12 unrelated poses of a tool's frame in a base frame.
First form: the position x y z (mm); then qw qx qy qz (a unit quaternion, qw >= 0).
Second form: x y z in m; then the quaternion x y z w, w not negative. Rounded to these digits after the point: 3 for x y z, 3 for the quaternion.
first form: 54 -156 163 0.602 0.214 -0.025 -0.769
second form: 0.054 -0.156 0.163 0.214 -0.025 -0.769 0.602
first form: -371 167 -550 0.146 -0.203 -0.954 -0.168
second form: -0.371 0.167 -0.550 -0.203 -0.954 -0.168 0.146
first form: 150 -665 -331 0.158 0.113 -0.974 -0.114
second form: 0.150 -0.665 -0.331 0.113 -0.974 -0.114 0.158
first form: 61 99 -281 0.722 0.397 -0.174 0.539
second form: 0.061 0.099 -0.281 0.397 -0.174 0.539 0.722
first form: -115 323 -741 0.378 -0.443 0.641 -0.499
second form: -0.115 0.323 -0.741 -0.443 0.641 -0.499 0.378
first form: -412 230 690 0.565 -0.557 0.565 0.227
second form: -0.412 0.230 0.690 -0.557 0.565 0.227 0.565
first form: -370 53 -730 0.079 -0.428 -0.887 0.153
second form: -0.370 0.053 -0.730 -0.428 -0.887 0.153 0.079
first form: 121 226 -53 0.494 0.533 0.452 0.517
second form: 0.121 0.226 -0.053 0.533 0.452 0.517 0.494
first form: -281 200 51 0.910 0.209 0.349 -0.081
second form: -0.281 0.200 0.051 0.209 0.349 -0.081 0.910
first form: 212 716 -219 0.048 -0.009 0.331 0.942
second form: 0.212 0.716 -0.219 -0.009 0.331 0.942 0.048
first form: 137 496 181 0.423 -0.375 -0.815 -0.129
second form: 0.137 0.496 0.181 -0.375 -0.815 -0.129 0.423
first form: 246 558 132 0.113 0.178 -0.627 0.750
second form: 0.246 0.558 0.132 0.178 -0.627 0.750 0.113
